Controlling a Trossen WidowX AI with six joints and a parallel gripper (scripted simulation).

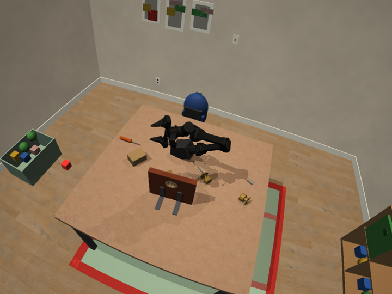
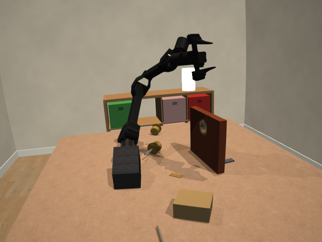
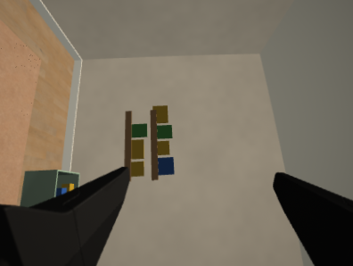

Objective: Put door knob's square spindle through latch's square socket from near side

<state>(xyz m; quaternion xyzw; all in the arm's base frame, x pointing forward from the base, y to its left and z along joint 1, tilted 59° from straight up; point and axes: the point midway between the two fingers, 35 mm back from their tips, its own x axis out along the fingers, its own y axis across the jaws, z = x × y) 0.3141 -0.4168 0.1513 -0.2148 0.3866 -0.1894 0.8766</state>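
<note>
My hand is 360 mm above the dark red wooden door panel, 130 mm to the right of it and 40 mm short of it. Also, from my hand: screwdriver: 500 mm below, 410 mm to the right, 240 mm behind; then tan box: 480 mm below, 250 mm to the right, 120 mm behind; then flat plate: 510 mm below, 140 mm behind, 10 mm to the left.
</note>
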